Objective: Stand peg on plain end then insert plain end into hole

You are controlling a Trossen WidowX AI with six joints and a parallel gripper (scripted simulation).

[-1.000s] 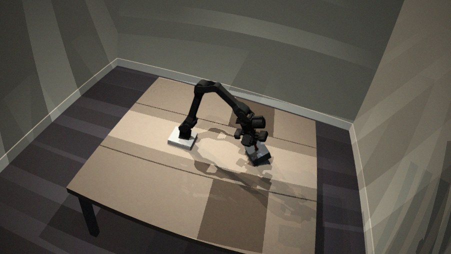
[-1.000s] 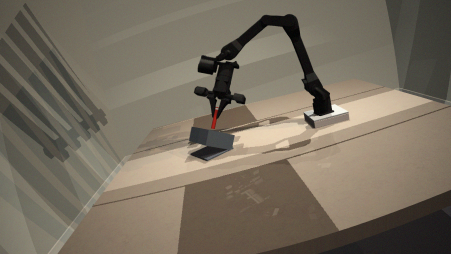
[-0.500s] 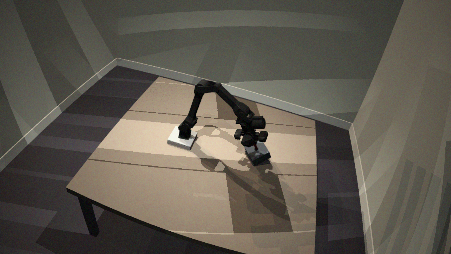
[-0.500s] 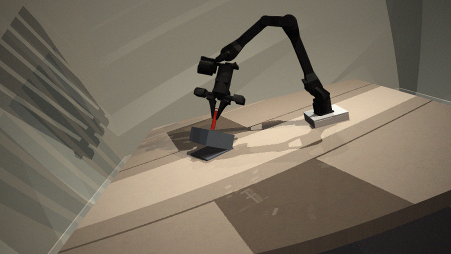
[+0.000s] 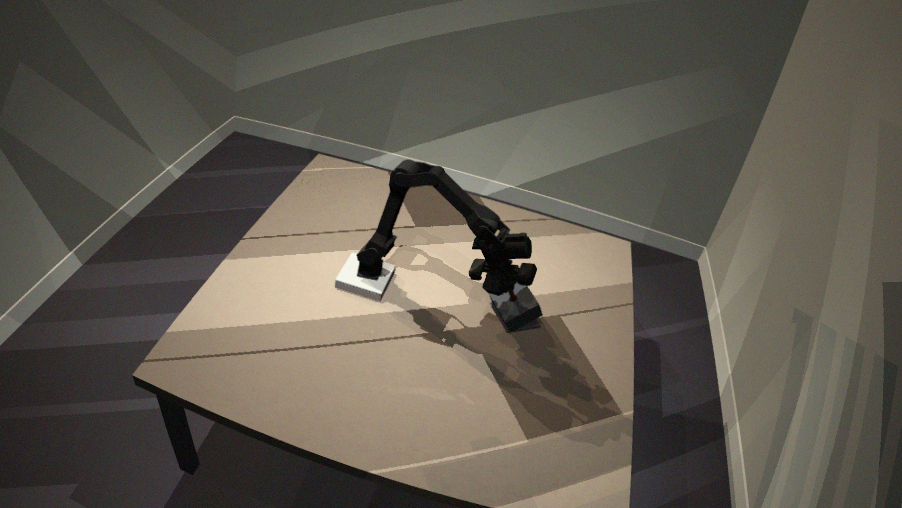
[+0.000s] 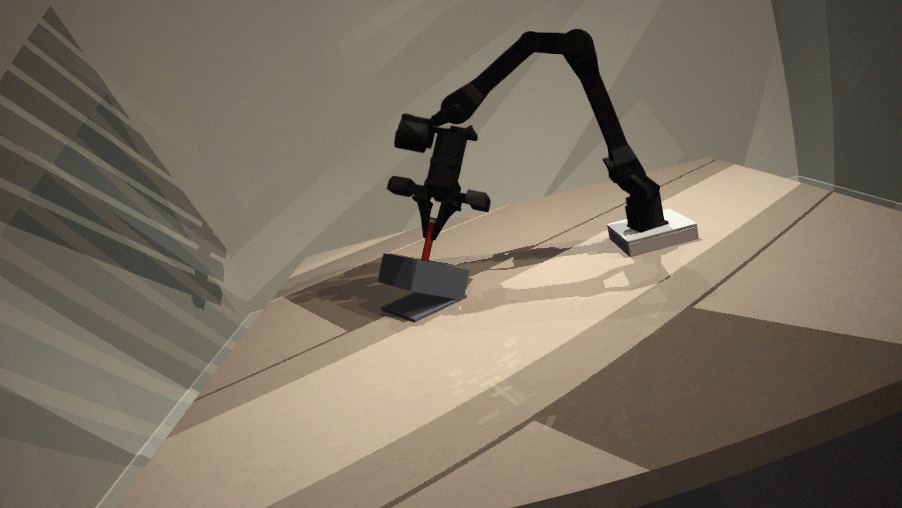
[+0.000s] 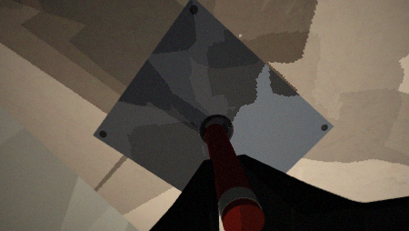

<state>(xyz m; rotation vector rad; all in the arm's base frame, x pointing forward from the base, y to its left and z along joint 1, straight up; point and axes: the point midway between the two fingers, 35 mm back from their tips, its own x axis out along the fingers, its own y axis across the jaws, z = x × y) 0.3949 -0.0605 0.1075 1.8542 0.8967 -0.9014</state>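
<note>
Now: gripper tip 60 mm above the sloped panel, 30 mm short of it and 10 mm to the right of it. Round my gripper tip: red peg (10 mm to the right, 10 mm behind, 10 mm above); dark flat foot (110 mm below, 40 mm ahead, 20 mm to the left).
</note>
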